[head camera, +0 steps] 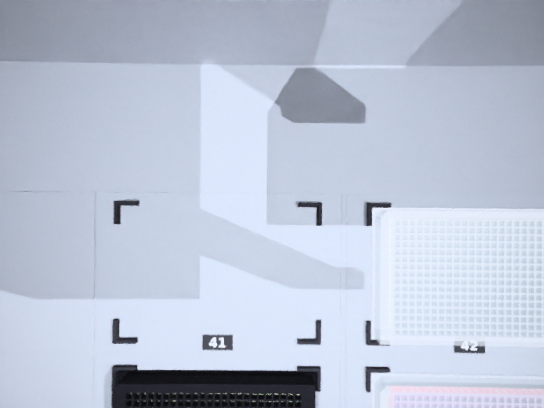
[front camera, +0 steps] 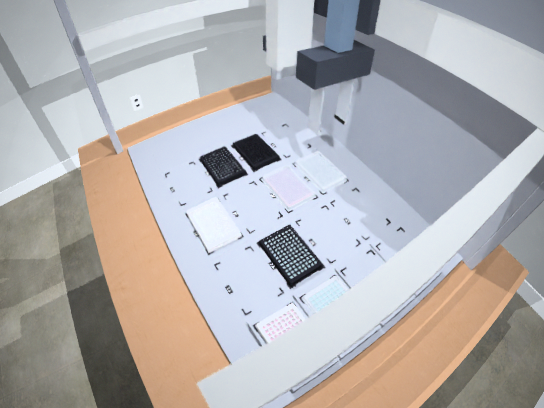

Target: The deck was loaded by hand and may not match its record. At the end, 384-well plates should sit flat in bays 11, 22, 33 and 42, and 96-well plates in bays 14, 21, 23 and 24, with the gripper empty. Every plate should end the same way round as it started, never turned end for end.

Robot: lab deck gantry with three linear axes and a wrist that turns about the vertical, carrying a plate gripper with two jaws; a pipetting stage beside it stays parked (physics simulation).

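Places are measured from the robot's base along level axes (x down, y right, z back), in centimetres.
Pixels of known places: gripper, fingertip midpoint: (front camera: 327,125); robot's base, link origin: (front camera: 166,175).
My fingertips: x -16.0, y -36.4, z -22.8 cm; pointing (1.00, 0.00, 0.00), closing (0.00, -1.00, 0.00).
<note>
Ahead of a thing's pixels: the offset from my fingertips to its top centre. "pt": to the spot under its first point.
My gripper (front camera: 328,124) is open and empty, raised over the back of the deck near bay 41 @(pt dx +16.0, dy +0.6, dz +16.5 cm) (head camera: 217,280); its jaws do not show in the head view. A clear 384-well plate @(dx +14.6, dy +0.0, dz +0.0 cm) (front camera: 321,171) (head camera: 455,280) lies in bay 42, a pink-purple one @(dx +14.6, dy +10.7, dz +0.0 cm) (front camera: 288,187) (head camera: 465,398) in 32, a black one @(dx +14.6, dy +10.7, dz +16.4 cm) (front camera: 256,151) (head camera: 215,399) in 31. A black plate @(dx +14.6, dy +21.4, dz +16.4 cm) (front camera: 223,166) is in 21, a white plate @(dx +14.6, dy +32.1, dz +0.0 cm) (front camera: 213,224) in 12. A black 96-well plate with pale teal wells @(dx +14.6, dy +21.4, dz -16.4 cm) (front camera: 291,255) is in 23, a light-blue plate @(dx +13.1, dy +21.4, dz -32.8 cm) (front camera: 327,295) in 24, a white plate with pink wells @(dx +13.1, dy +32.1, dz -32.8 cm) (front camera: 281,324) in 14.
The white pipetting stage (front camera: 290,35) stands beside the gripper at the back. A pale frame beam (front camera: 350,300) crosses the front and partly hides the plates in 14 and 24. An orange border (front camera: 120,250) edges the deck.
</note>
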